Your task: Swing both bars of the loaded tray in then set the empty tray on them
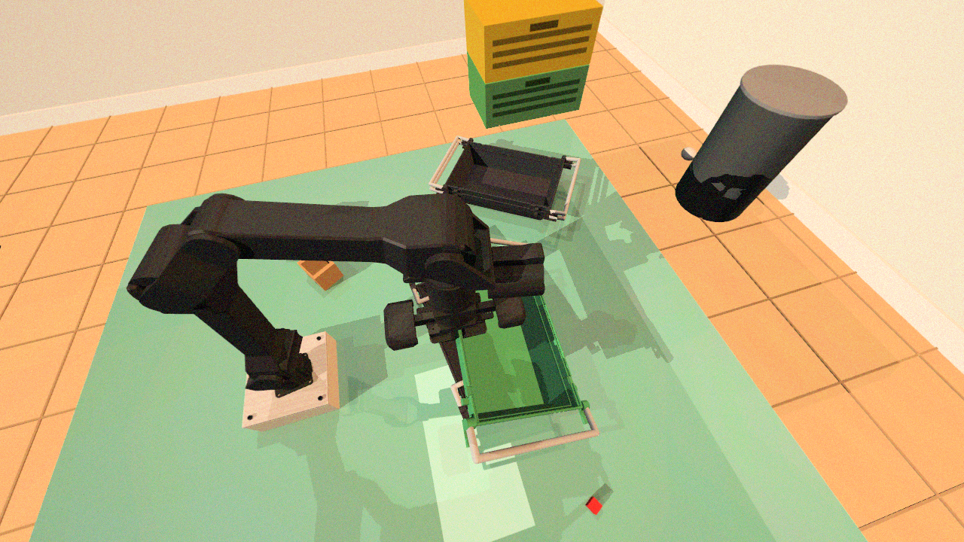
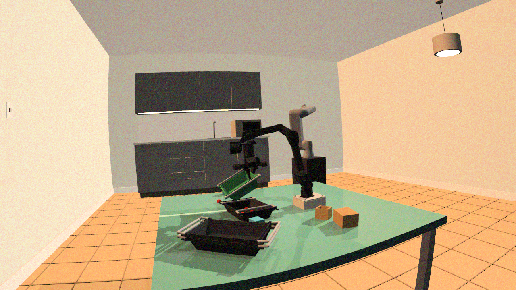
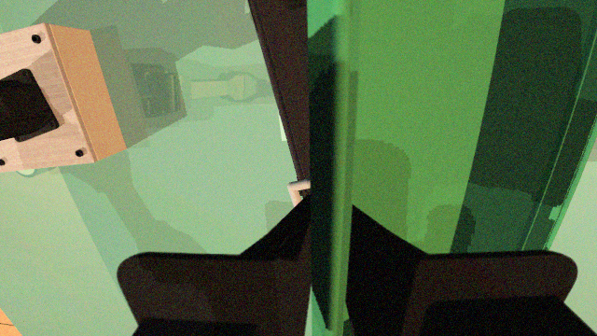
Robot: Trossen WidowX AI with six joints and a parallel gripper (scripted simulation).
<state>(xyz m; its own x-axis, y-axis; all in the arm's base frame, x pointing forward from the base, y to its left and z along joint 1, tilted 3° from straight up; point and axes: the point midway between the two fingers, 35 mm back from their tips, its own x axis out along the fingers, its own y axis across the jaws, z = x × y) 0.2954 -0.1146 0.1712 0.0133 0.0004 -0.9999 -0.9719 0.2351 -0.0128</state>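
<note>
My gripper tip is now 80 mm short of the green tray, 20 mm to the left of it and 10 mm above it.
</note>
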